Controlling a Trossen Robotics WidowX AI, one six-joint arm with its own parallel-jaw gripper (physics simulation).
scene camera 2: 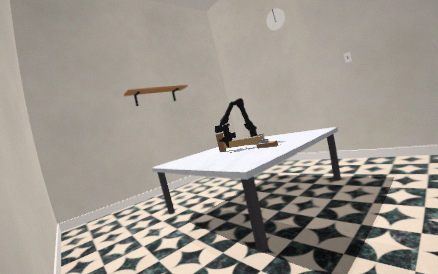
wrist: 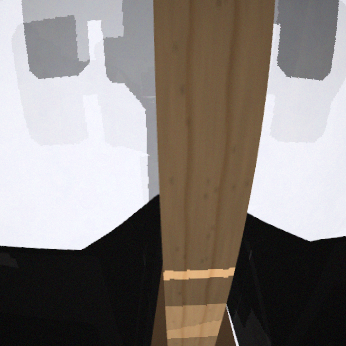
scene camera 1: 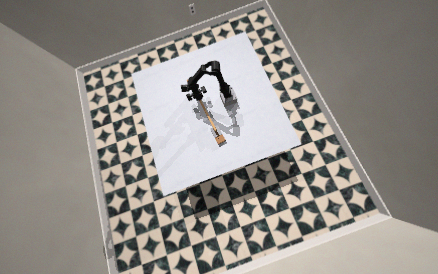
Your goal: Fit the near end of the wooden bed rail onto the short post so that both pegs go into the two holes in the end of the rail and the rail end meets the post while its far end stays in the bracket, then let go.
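Where they show: gripper, fingertip midpoint: point(scene camera 2: 229, 147); arm's base, link origin: point(scene camera 2: 254, 135) point(scene camera 1: 227, 94).
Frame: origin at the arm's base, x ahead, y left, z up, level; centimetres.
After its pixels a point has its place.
The wooden bed rail point(scene camera 1: 209, 116) {z 1.4, x 22.3, y 14.6 cm} point(scene camera 2: 246, 142) {z -2.1, x 24.4, y 11.9 cm} point(wrist: 210, 125) runs from my gripper to the bracket block point(scene camera 1: 220, 140) {z -4.4, x 20.3, y 37.4 cm} point(scene camera 2: 268, 144) {z -5.7, x 24.1, y 35.3 cm}. Its far end is at the bracket; how deeply it sits there is too small to tell. My gripper point(scene camera 1: 199, 99) {z -4.4, x 26.5, y -9.7 cm} point(scene camera 2: 227, 143) {z -4.4, x 26.5, y -9.7 cm} point(wrist: 183, 201) {z -4.4, x 26.5, y -9.7 cm} is shut on the rail close to its near end. The short post point(scene camera 2: 222, 147) {z -3.6, x 29.5, y -16.4 cm} stands upright beside the gripper in scene camera 2. Dark brown wood, likely the post, shows on both sides of the rail at the bottom of the wrist view. The pegs, the holes and any gap at the joint are hidden.
The arm arches above the white table point(scene camera 1: 170, 165) {z -8.0, x 71.1, y 43.0 cm} point(scene camera 2: 210, 164) {z -8.0, x 71.4, y 18.5 cm} from its base beside the rail. Shadows of the arm fall across the table top. A wall shelf point(scene camera 2: 156, 90) hangs on the wall well beyond the table.
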